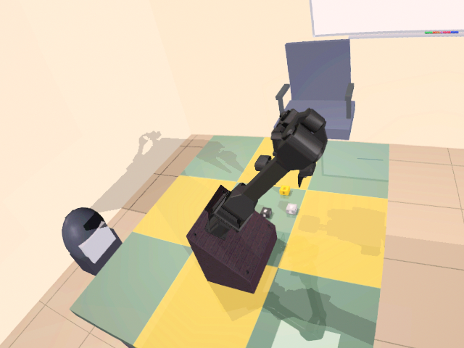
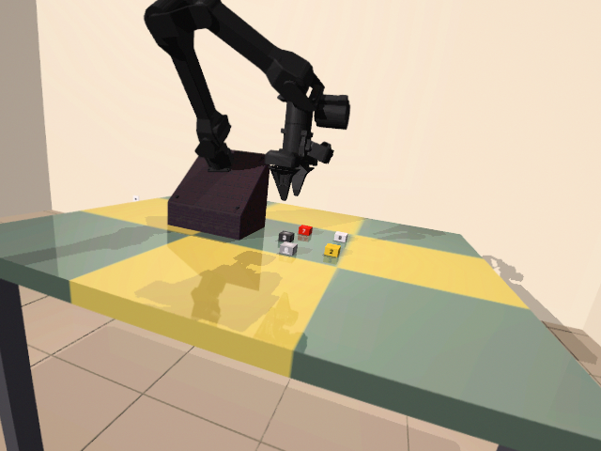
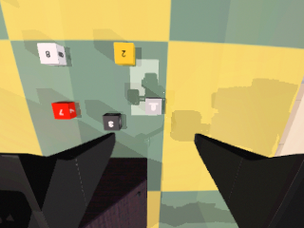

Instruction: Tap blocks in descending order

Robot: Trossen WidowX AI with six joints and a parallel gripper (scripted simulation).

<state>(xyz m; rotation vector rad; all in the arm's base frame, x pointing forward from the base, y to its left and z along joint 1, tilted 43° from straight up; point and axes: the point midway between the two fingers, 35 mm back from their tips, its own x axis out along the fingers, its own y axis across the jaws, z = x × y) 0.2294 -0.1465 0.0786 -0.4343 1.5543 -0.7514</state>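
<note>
Right now my gripper tip is 130 mm short of the white block, 170 mm to the right of it and 120 mm above it. The rest, counted from my gripper tip: grey block: 10 mm ahead, 120 mm below; then yellow block: 110 mm ahead, 40 mm to the left, 120 mm below; then black block: 10 mm behind, 90 mm to the left, 120 mm below.
</note>
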